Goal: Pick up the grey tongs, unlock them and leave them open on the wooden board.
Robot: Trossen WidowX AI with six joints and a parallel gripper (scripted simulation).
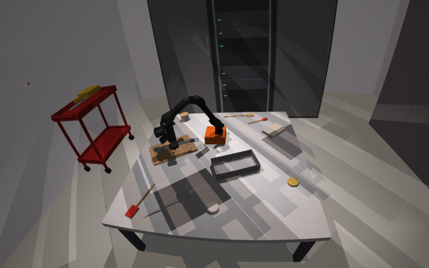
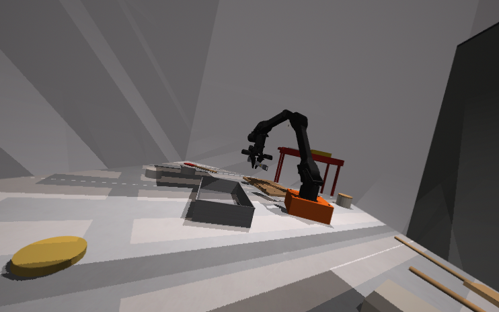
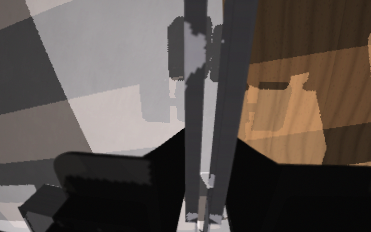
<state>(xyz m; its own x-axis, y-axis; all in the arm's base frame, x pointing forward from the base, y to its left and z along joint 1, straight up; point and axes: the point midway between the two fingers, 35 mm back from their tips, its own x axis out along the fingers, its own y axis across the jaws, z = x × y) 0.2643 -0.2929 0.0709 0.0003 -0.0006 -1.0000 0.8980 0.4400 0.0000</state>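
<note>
Right now my gripper tip is 120 mm past the wooden board, 100 mm above it and 80 mm to the left of it. The rest, counted from my gripper tip: pale puck 410 mm ahead, 320 mm to the left, 90 mm below; red spatula 410 mm ahead, 150 mm to the right, 100 mm below; roasting tin 430 mm to the left, 80 mm below, 70 mm ahead.
</note>
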